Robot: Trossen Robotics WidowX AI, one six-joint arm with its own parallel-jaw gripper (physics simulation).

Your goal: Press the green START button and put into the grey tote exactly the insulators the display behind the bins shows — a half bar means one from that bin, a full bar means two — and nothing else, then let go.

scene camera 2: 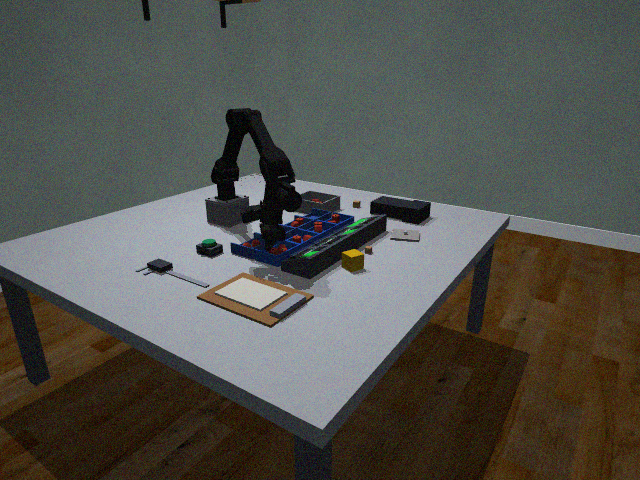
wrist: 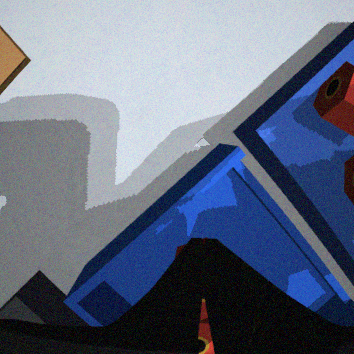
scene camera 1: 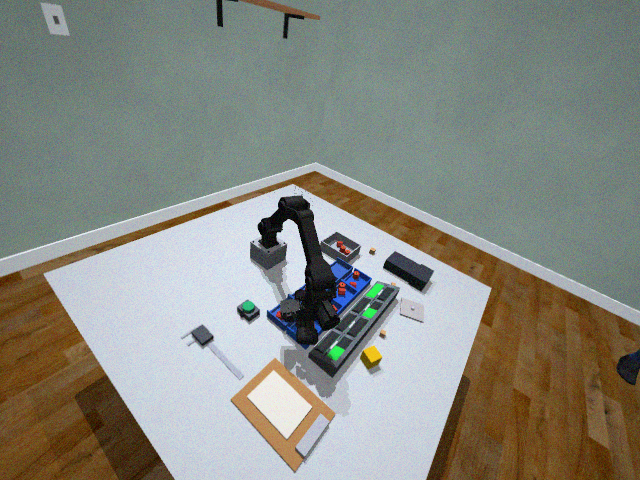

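My gripper [scene camera 1: 308, 330] [scene camera 2: 268, 241] [wrist: 201, 248] is shut and low in a near-end compartment of the blue bins [scene camera 1: 370, 282] [wrist: 150, 217]. In the wrist view its fingertips meet; a red insulator [wrist: 206, 334] shows through the gap below them, and the fingers hide most of this bin. Red insulators [wrist: 342, 107] lie in the neighbouring bin. The dark display [scene camera 1: 324, 363] [scene camera 2: 310, 268] shows shorter green bars [scene camera 1: 336, 352] [scene camera 1: 370, 313] and a longer one [scene camera 1: 375, 290]. The grey tote [scene camera 1: 336, 254] [scene camera 2: 330, 203] holds red insulators [scene camera 1: 342, 248]. The green START button [scene camera 1: 248, 306] [scene camera 2: 209, 241] is left of the bins.
A yellow cube [scene camera 1: 371, 356] [scene camera 2: 353, 260] and small wooden cubes [scene camera 1: 383, 333] [scene camera 1: 372, 251] lie beyond the display. A black box [scene camera 1: 408, 269] [scene camera 2: 400, 208] and light plate [scene camera 1: 412, 309] lie right. A clipboard [scene camera 1: 273, 436] [scene camera 2: 232, 305] and caliper [scene camera 1: 202, 335] [scene camera 2: 159, 265] lie on the near side.
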